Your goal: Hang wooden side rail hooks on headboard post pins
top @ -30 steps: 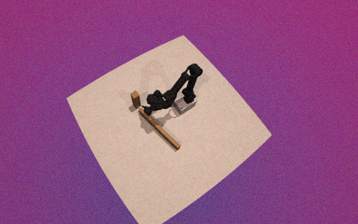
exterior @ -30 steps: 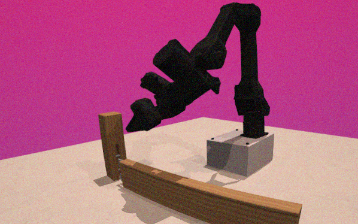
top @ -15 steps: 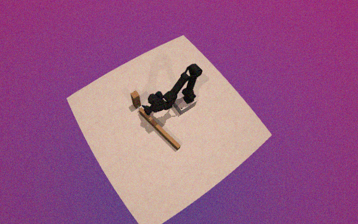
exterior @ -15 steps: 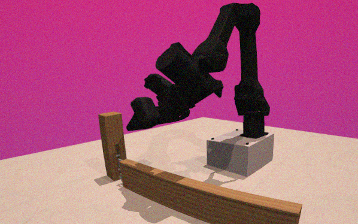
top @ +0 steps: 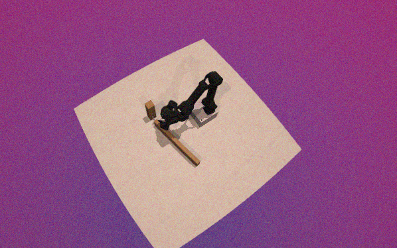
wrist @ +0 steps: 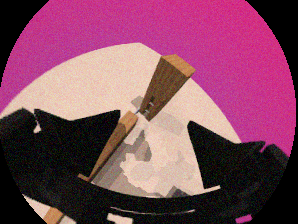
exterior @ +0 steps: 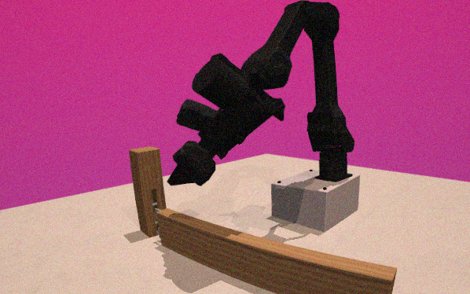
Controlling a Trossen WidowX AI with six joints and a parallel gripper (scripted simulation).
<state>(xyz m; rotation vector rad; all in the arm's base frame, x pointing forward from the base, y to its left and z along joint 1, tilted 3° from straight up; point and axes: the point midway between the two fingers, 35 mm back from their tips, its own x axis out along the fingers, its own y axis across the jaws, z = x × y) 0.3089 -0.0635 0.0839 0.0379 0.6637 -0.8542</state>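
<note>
Now: the wooden headboard post 7 cm to the right of my gripper tip, 6 cm below it and 4 cm ahead of it.
</note>
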